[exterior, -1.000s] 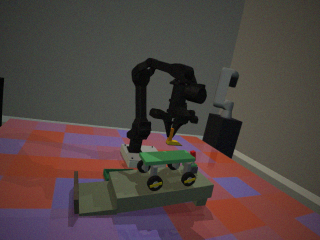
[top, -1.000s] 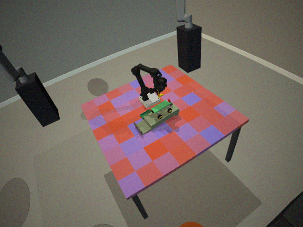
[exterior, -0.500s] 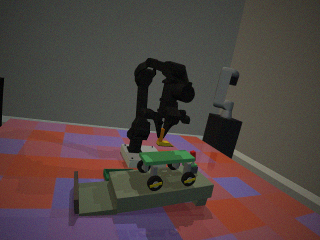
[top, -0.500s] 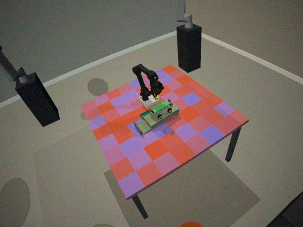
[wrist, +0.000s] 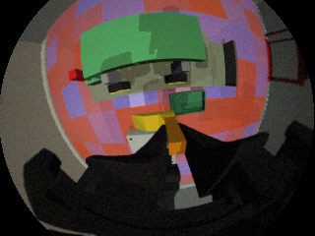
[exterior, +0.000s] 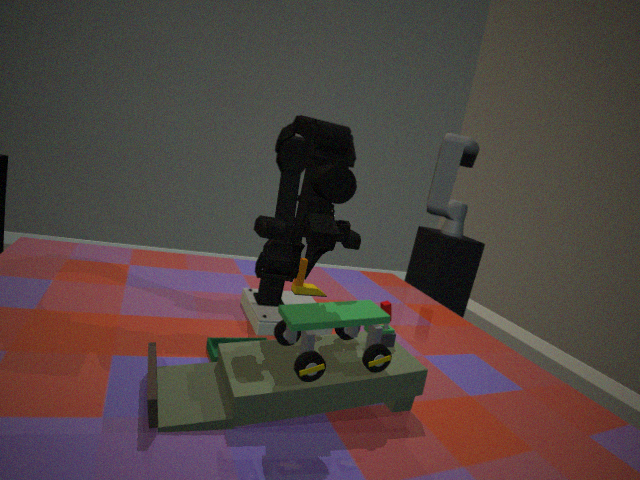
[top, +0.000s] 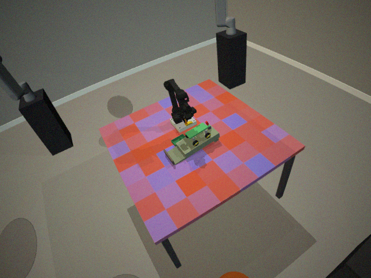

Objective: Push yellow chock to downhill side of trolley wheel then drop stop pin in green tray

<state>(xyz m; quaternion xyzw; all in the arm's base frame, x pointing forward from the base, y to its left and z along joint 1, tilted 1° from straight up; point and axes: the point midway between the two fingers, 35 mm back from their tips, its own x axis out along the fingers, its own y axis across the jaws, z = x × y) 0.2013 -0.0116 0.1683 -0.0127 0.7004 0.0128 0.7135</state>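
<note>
My gripper tip is 90 mm short of the red-headed stop pin, 150 mm to the right of it and 40 mm above it. Round my gripper tip: yellow chock 20 mm to the left, 10 mm below; then dark end board 130 mm ahead, 240 mm to the right, 140 mm below; then green tray 10 mm behind, 80 mm to the right, 180 mm below.
</note>
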